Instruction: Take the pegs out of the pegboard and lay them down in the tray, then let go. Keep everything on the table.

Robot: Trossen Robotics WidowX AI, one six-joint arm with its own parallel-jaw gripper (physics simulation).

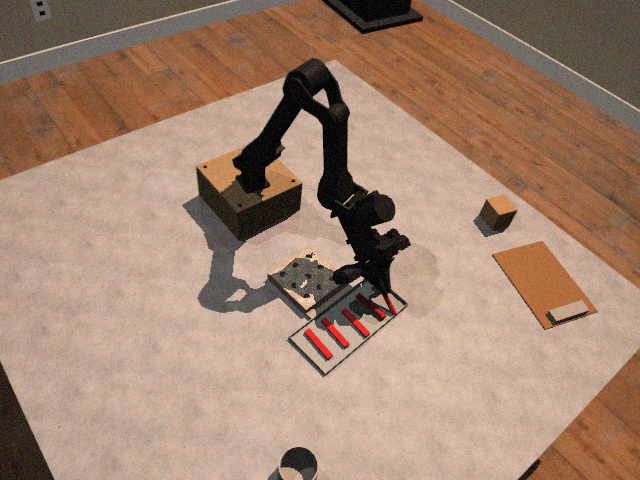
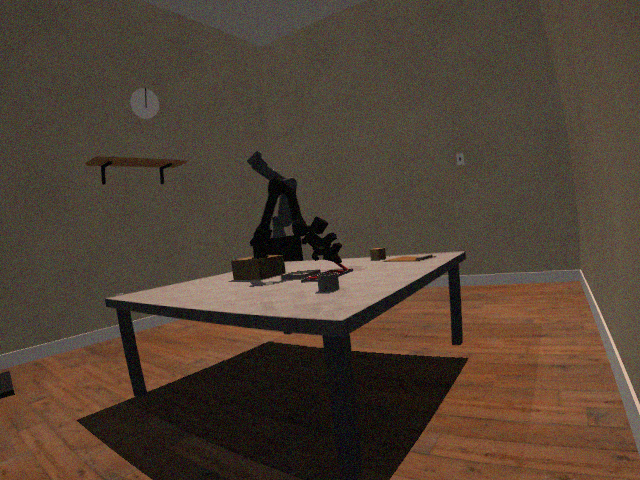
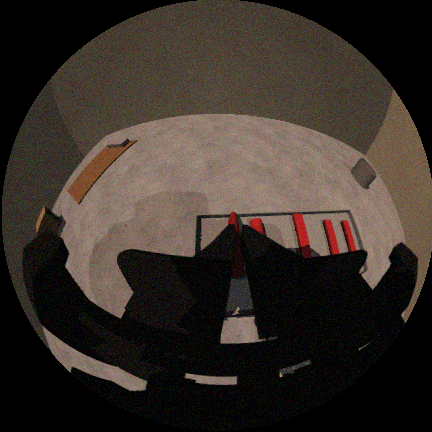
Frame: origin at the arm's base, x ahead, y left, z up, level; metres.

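Seen in the pictures: gripper, fingertip midpoint: (image 1: 387,293) (image 2: 340,262) (image 3: 236,229); arm's base at its link origin: (image 1: 252,181) (image 2: 260,257).
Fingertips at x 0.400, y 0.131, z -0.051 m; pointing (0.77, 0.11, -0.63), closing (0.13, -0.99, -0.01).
Observation:
Pixels of each thing's top centre, then the offset from my fingertips to it.
- red peg at its top centre: (image 3: 239,223) (image 1: 388,290) (image 2: 340,259) 0.000 m ahead, 0.000 m left, 0.012 m up
- tray at its top centre: (image 3: 308,252) (image 1: 350,319) (image 2: 328,273) 0.001 m back, 0.093 m right, 0.037 m down
- leftmost peg at its top centre: (image 3: 351,243) (image 1: 318,342) 0.016 m ahead, 0.186 m right, 0.036 m down
- second peg at its top centre: (image 3: 334,245) (image 1: 335,331) 0.011 m ahead, 0.140 m right, 0.036 m down
- third peg at its top centre: (image 3: 304,242) (image 1: 355,321) 0.010 m ahead, 0.087 m right, 0.036 m down
- fourth peg at its top centre: (image 3: 264,252) (image 1: 371,304) 0.008 m back, 0.033 m right, 0.029 m down
- pegboard at its top centre: (image 1: 310,278) (image 2: 302,271) 0.128 m back, 0.121 m right, 0.023 m down
- small wooden block at its top centre: (image 1: 502,204) (image 3: 39,218) (image 2: 377,248) 0.081 m back, 0.430 m left, 0.013 m up
- clipboard at its top centre: (image 1: 545,278) (image 3: 93,161) (image 2: 409,256) 0.134 m ahead, 0.395 m left, 0.032 m down
- grey cup at its top centre: (image 1: 298,465) (image 2: 327,273) (image 3: 368,165) 0.225 m ahead, 0.356 m right, 0.008 m up
My gripper (image 1: 386,295) (image 3: 236,229) is shut on a red peg (image 1: 391,305) (image 2: 345,268) (image 3: 233,218). The peg slants down at the right end of the tray (image 1: 306,356) (image 3: 275,213), its lower end near the front rim; whether it touches is unclear. Several other red pegs lie side by side in the tray: the leftmost peg (image 1: 318,344) (image 3: 349,236), a second peg (image 1: 336,333) (image 3: 330,237), a third peg (image 1: 355,322) (image 3: 302,235), and a fourth peg (image 1: 371,306) (image 3: 256,225) beside the held one. The pegboard (image 1: 302,269) stands behind the tray, partly shadowed, with empty holes showing.
A wooden box (image 1: 222,206) (image 2: 248,269) bears the arm's base. A small wooden block (image 1: 498,211) (image 2: 377,253) (image 3: 47,222) and a clipboard (image 1: 542,281) (image 3: 100,170) lie to the right. A grey cup (image 1: 298,457) (image 2: 328,282) (image 3: 363,173) stands at the front.

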